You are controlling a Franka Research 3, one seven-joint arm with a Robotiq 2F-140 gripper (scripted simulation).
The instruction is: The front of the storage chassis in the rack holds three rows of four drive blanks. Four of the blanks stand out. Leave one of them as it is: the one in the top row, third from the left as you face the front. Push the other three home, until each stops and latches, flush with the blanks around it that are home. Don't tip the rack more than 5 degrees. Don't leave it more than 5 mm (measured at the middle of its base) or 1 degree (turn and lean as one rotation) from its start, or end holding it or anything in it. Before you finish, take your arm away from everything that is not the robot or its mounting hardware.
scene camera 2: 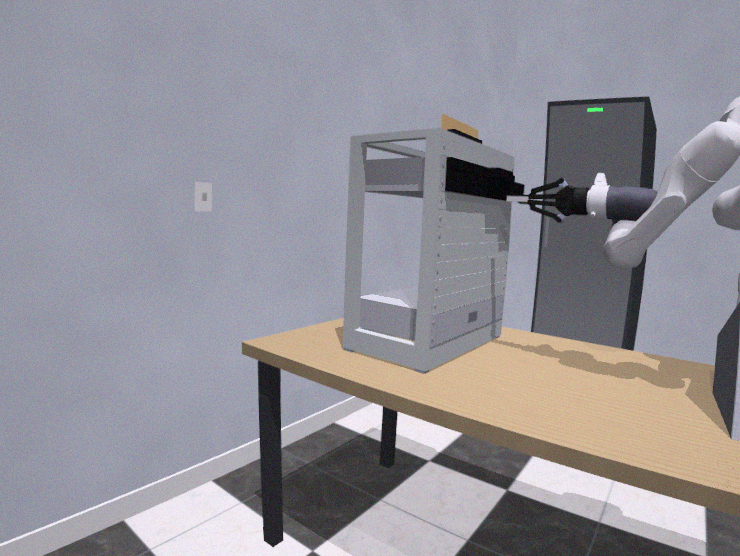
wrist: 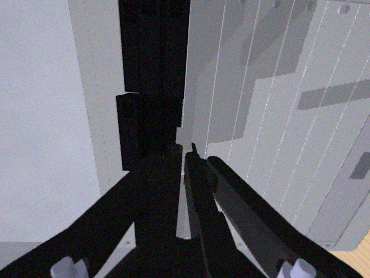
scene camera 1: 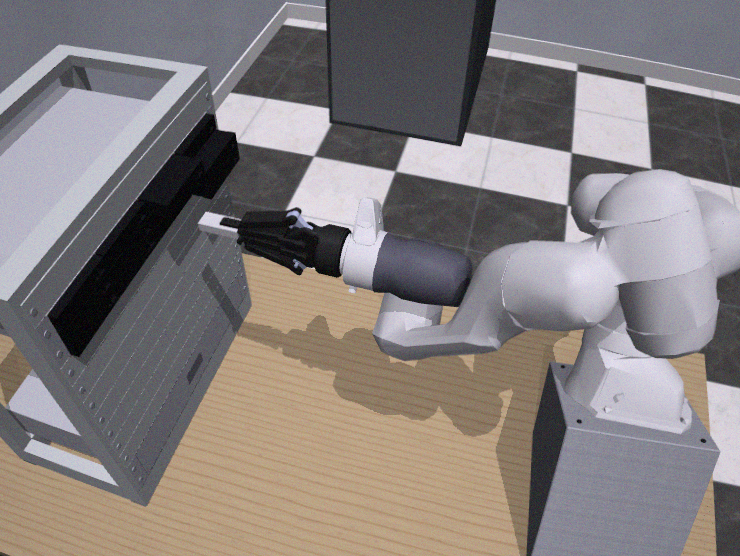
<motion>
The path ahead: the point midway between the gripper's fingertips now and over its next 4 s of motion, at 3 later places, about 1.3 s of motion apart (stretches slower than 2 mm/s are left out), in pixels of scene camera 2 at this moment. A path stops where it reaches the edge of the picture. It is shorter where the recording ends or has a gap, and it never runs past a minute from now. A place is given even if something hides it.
My gripper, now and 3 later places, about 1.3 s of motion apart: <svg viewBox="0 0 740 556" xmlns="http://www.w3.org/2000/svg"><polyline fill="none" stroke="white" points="508,198 531,197 520,196 517,196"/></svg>
</motion>
